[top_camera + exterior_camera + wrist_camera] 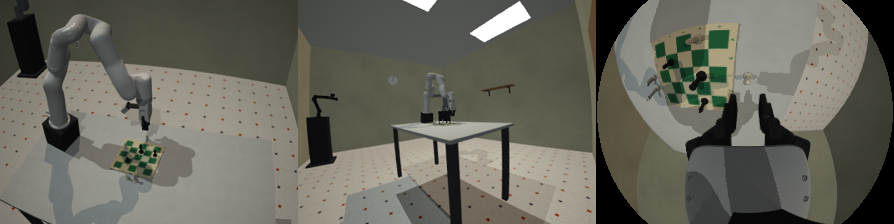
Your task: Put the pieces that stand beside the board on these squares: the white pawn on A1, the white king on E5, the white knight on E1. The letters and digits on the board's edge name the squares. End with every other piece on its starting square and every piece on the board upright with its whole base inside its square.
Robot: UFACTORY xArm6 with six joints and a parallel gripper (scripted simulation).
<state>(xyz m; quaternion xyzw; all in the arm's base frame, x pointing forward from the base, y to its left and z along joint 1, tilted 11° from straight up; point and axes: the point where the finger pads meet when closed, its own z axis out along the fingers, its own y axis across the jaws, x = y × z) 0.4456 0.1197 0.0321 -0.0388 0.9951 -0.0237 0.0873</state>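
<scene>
Now: hand 14 cm to the left of the chessboard, 10 cm above it and 1 cm past it.
</scene>
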